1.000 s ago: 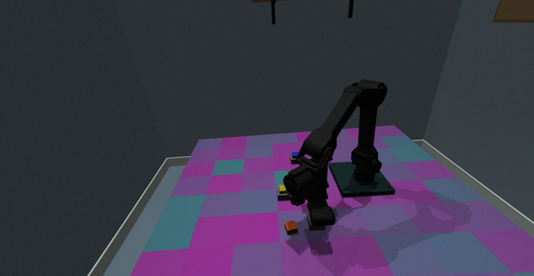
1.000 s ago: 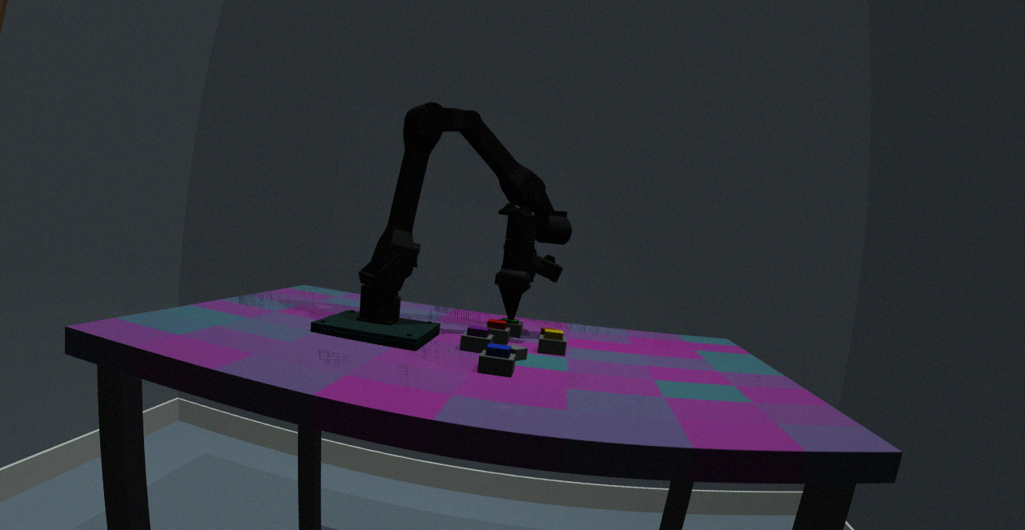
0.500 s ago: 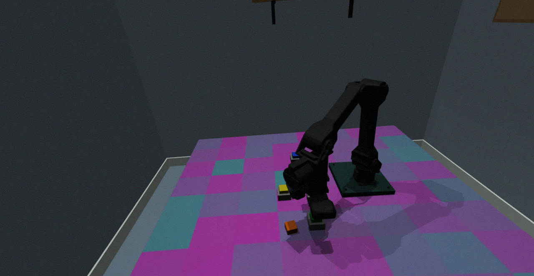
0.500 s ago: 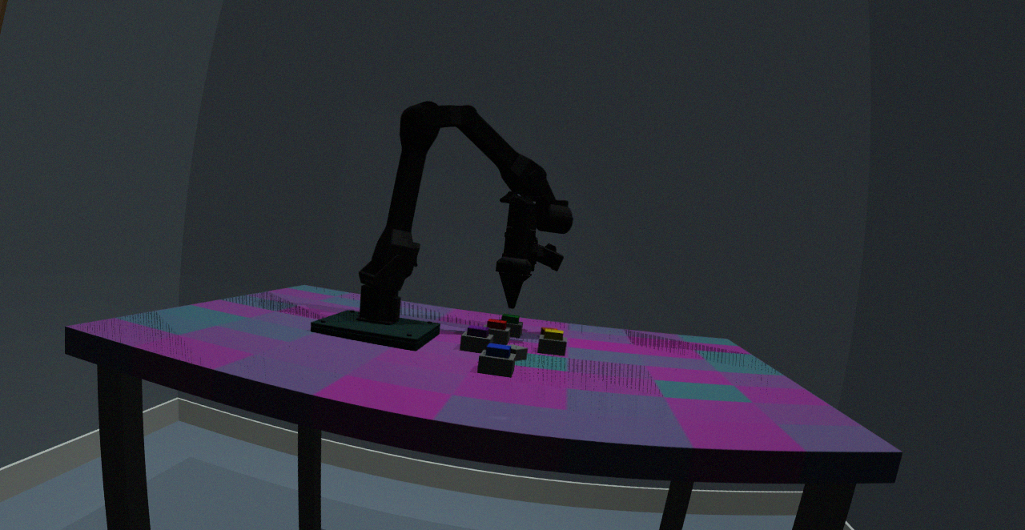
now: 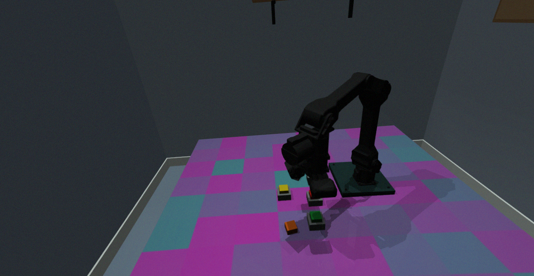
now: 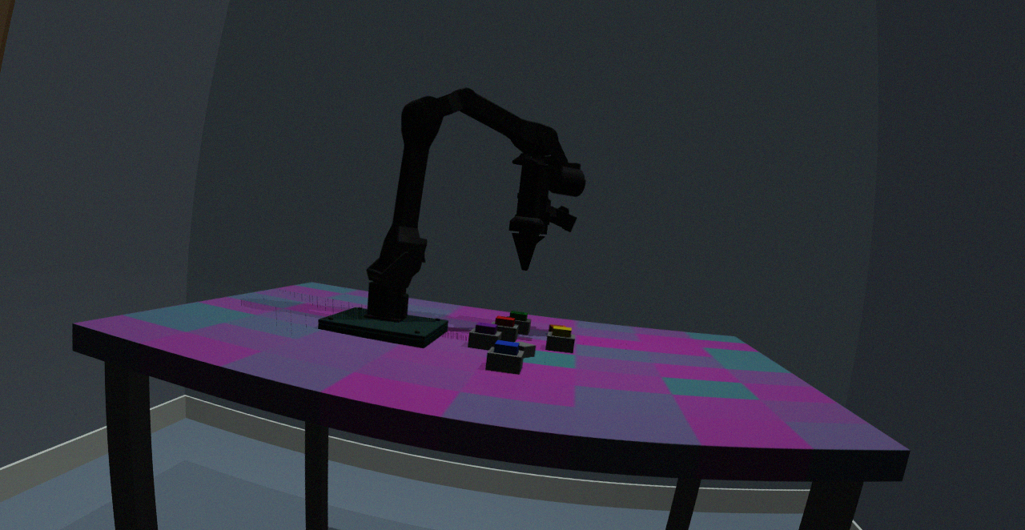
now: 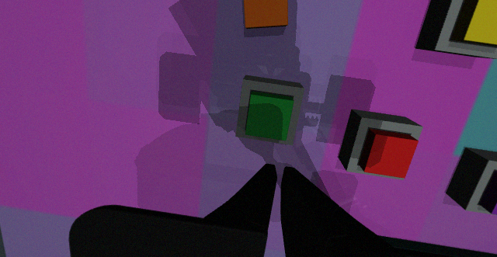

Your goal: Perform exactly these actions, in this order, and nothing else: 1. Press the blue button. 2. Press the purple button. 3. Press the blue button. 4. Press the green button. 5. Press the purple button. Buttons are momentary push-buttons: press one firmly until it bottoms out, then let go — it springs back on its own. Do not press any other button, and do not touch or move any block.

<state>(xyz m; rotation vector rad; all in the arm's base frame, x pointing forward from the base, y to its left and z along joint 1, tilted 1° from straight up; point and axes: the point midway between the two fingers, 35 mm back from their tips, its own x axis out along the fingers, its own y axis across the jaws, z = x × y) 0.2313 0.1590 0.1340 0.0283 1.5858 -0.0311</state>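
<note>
Right now my gripper tip is 200 mm to the left of the purple button, 90 mm above it and 50 mm past it. From my gripper tip the other things lie so: orange block (110 mm below, 80 mm ahead, 10 mm to the left); then red button (90 mm to the right, 90 mm below, 20 mm behind); then green button (90 mm below).
</note>
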